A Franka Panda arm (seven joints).
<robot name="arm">
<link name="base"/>
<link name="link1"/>
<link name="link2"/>
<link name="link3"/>
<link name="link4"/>
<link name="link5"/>
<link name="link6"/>
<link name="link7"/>
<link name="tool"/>
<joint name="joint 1" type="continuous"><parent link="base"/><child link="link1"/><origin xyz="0 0 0.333"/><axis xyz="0 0 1"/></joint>
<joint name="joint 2" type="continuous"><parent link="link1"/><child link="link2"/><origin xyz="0 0 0" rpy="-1.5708 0 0"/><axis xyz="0 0 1"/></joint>
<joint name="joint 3" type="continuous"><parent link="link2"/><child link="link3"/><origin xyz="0 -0.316 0" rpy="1.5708 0 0"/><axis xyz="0 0 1"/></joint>
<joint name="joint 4" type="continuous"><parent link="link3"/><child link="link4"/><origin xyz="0.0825 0 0" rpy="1.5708 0 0"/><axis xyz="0 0 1"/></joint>
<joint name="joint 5" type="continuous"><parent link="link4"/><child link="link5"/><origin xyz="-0.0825 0.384 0" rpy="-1.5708 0 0"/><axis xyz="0 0 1"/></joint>
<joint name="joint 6" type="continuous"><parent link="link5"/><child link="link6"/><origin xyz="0 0 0" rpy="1.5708 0 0"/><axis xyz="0 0 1"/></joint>
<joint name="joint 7" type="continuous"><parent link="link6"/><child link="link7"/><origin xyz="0.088 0 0" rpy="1.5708 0 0"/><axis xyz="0 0 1"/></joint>
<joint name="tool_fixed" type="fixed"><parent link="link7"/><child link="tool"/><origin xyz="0 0 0.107"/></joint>
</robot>
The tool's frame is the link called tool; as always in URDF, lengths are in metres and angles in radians. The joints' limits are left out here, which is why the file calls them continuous.
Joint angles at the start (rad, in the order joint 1, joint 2, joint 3, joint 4, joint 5, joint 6, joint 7): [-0.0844 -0.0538 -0.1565 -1.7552 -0.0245 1.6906 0.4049]
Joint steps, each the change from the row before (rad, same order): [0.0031 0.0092 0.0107 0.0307 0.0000 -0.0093 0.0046]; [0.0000 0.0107 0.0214 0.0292 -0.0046 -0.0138 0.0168]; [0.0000 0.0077 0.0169 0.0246 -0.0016 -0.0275 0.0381]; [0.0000 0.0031 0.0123 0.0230 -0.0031 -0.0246 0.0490]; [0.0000 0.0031 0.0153 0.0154 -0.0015 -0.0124 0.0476]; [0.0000 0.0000 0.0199 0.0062 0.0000 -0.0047 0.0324]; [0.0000 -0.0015 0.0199 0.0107 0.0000 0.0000 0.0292]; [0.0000 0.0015 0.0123 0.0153 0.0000 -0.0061 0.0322]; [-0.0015 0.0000 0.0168 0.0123 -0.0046 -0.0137 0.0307]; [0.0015 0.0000 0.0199 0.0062 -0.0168 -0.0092 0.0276]
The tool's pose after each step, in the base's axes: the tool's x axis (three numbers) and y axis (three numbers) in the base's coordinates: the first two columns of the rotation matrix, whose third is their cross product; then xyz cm. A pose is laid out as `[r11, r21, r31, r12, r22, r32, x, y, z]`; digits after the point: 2 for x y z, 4 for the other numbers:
[0.8058, -0.5921, 0.0080, -0.5922, -0.8057, 0.0160, 53.24, -12.70, 58.54]
[0.8085, -0.5883, 0.0155, -0.5885, -0.8082, 0.0201, 53.80, -11.62, 59.25]
[0.7955, -0.6058, 0.0083, -0.6058, -0.7951, 0.0269, 54.03, -10.71, 59.76]
[0.7724, -0.6350, 0.0074, -0.6349, -0.7719, 0.0321, 54.08, -10.06, 60.47]
[0.7513, -0.6599, 0.0100, -0.6598, -0.7507, 0.0335, 54.25, -9.24, 60.93]
[0.7429, -0.6693, 0.0125, -0.6693, -0.7423, 0.0326, 54.40, -8.14, 61.18]
[0.7364, -0.6762, 0.0236, -0.6766, -0.7359, 0.0254, 54.54, -7.05, 61.77]
[0.7224, -0.6908, 0.0307, -0.6914, -0.7222, 0.0202, 54.65, -6.38, 62.36]
[0.7114, -0.7020, 0.0334, -0.7028, -0.7110, 0.0239, 54.62, -5.57, 62.83]
[0.7067, -0.7062, 0.0430, -0.7075, -0.7057, 0.0380, 54.63, -4.57, 63.05]

